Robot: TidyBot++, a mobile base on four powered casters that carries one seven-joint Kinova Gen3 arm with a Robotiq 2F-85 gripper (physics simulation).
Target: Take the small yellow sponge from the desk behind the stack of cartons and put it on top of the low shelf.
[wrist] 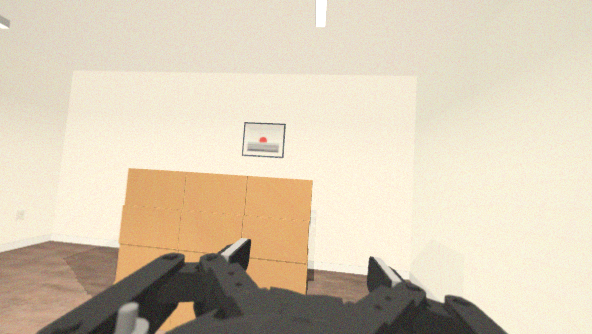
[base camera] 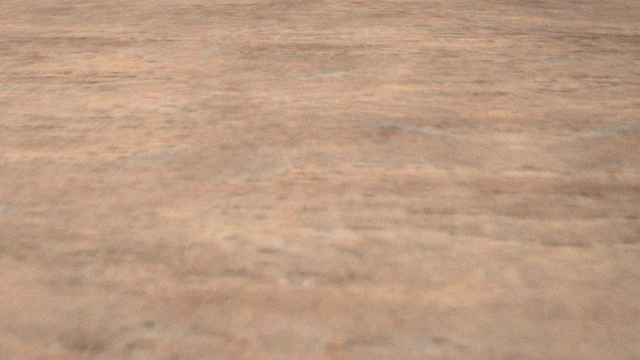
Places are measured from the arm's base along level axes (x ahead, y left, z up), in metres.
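Pixels of known places: gripper, fingertip midpoint: (wrist: 307,260).
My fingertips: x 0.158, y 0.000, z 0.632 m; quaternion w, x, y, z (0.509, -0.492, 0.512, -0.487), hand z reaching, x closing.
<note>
Behind a point stands the place of what it marks.
The stack of cartons (wrist: 215,220) {x 1.351, y 0.652, z 0.364 m} stands in the wrist view, left of the middle, as a wide orange-tan wall of boxes in rows. My gripper (wrist: 307,260) {x 0.158, y 0.000, z 0.632 m} is open and empty, with its fingers wide apart at the bottom of the wrist view. It is some way from the cartons, and its left finger overlaps their lower right part in the picture. The yellow sponge, the desk and the low shelf do not show in either view. A narrow pale and grey edge shows just right of the cartons, too little to tell what it is.
Brown wood floor (base camera: 320,200) {x 0.412, y 0.027, z -0.397 m} (wrist: 30,280) {x 1.683, y 2.504, z -0.397 m} fills the base camera view and shows left and right of the cartons. A pale far wall (wrist: 360,150) {x 2.537, y -0.554, z 1.083 m} with a framed picture (wrist: 263,132) {x 2.521, y 0.682, z 1.248 m} stands behind. A side wall (wrist: 525,175) {x 1.245, y -1.176, z 0.791 m} runs along the right.
</note>
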